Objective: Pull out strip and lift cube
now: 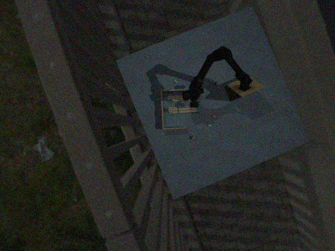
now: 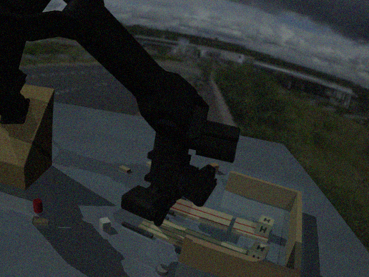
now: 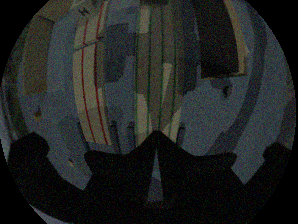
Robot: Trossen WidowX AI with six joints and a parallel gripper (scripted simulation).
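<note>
The white cube is 100 mm behind my gripper tip and 20 mm to the right of it. The rest, counted from my gripper tip: red cylinder 230 mm behind.
</note>
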